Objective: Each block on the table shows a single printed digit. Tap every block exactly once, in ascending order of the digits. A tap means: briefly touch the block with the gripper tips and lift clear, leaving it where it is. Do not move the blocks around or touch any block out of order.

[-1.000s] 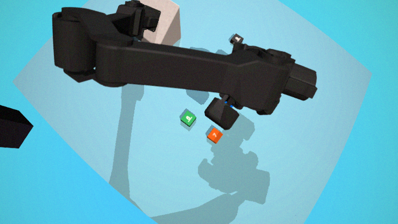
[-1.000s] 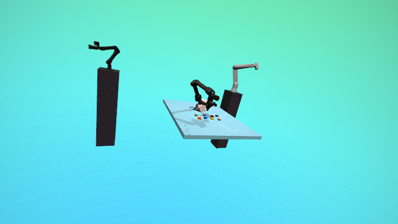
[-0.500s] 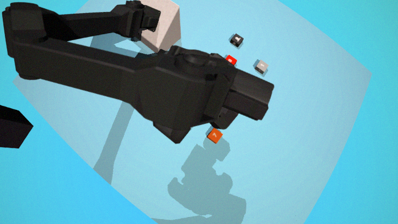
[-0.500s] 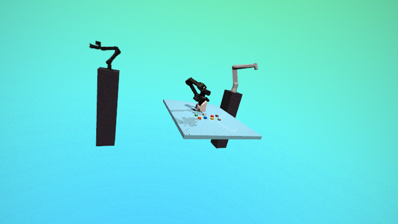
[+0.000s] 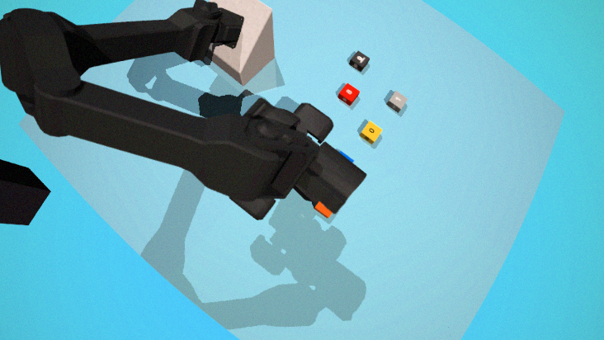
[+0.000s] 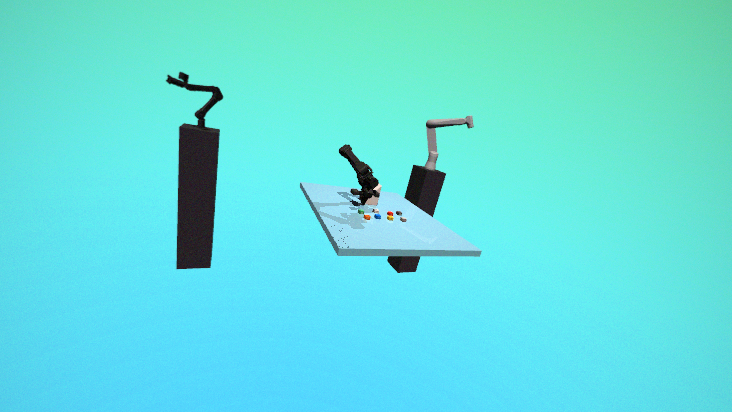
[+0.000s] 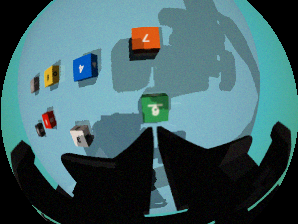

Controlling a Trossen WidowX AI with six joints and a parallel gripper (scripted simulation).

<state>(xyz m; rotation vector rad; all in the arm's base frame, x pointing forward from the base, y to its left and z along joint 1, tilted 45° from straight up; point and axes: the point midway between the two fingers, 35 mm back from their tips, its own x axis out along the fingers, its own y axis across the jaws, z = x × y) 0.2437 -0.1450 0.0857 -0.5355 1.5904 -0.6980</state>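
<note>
Now: gripper tip 1 cm short of the green block and 4 cm above it. Round my gripper tip: orange block (10 cm ahead, 4 cm below); white block (2 cm behind, 12 cm to the left, 4 cm below); blue block (8 cm ahead, 8 cm to the left, 4 cm below).
</note>
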